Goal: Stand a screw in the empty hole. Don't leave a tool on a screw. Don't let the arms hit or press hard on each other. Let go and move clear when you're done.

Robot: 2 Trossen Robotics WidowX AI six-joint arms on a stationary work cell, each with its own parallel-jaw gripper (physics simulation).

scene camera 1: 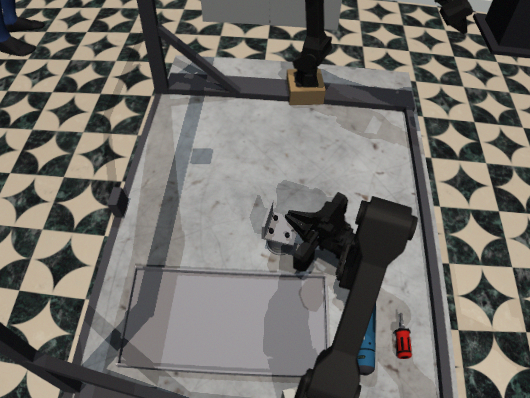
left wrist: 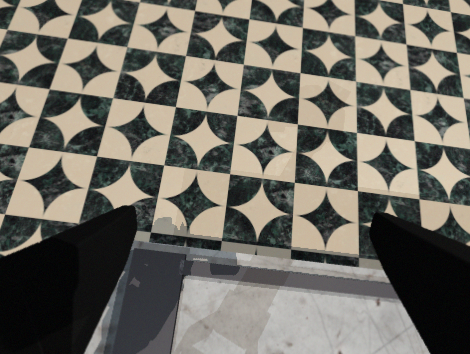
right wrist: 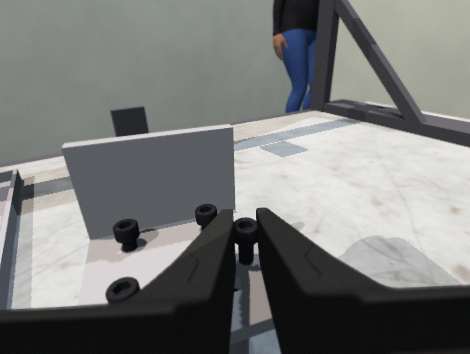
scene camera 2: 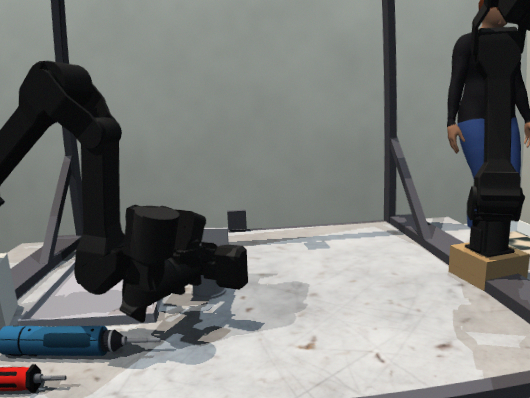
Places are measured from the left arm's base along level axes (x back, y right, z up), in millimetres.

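Where they show: left gripper, fingertip midpoint: [scene camera 1: 459, 22] [left wrist: 254, 220]; right gripper, fingertip midpoint: [scene camera 1: 286, 213] [right wrist: 244, 219] [scene camera 2: 219, 248]; left arm's base, origin of the base link: [scene camera 1: 305, 79] [scene camera 2: 489, 249].
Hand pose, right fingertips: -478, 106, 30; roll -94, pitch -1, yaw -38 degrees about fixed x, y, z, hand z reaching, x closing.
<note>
Things, the pixels of their top centre, and the offset from my right fingertips, as dx, dy, dz.
- fourth screw, middle of its top: [right wrist: 245, 223] -3, -4, +1
- blue power screwdriver, middle of its top: [scene camera 2: 73, 327] [scene camera 1: 368, 313] -223, -148, -42
- red screwdriver, middle of its top: [scene camera 2: 25, 368] [scene camera 1: 404, 332] -267, -219, -54
- shallow tray, middle of its top: [scene camera 1: 225, 319] [scene camera 2: 115, 269] -206, +141, -67
A grey L-shaped bracket [scene camera 1: 280, 227] [right wrist: 160, 180] stands near the table's middle. Three black screws stand in its flat plate: one screw [scene camera 1: 271, 231] [right wrist: 126, 232] at the left, one [scene camera 1: 275, 217] [right wrist: 205, 215] near the upright wall, one [scene camera 1: 287, 235] [right wrist: 122, 290] at the front. My right gripper [scene camera 1: 289, 215] [right wrist: 244, 219] is shut on a fourth screw [right wrist: 245, 245], held upright by its head over the plate's free corner. Its tip looks clear of the plate; the hole is mostly hidden by the fingers. My left gripper [left wrist: 254, 220] is open and empty, away from the bracket.
A blue power screwdriver [scene camera 1: 368, 345] [scene camera 2: 55, 340] and a red screwdriver [scene camera 1: 403, 342] [scene camera 2: 15, 378] lie on the table beside the right arm. A shallow tray [scene camera 1: 200, 320] lies left of them in scene camera 1. Dark frame beams edge the table.
</note>
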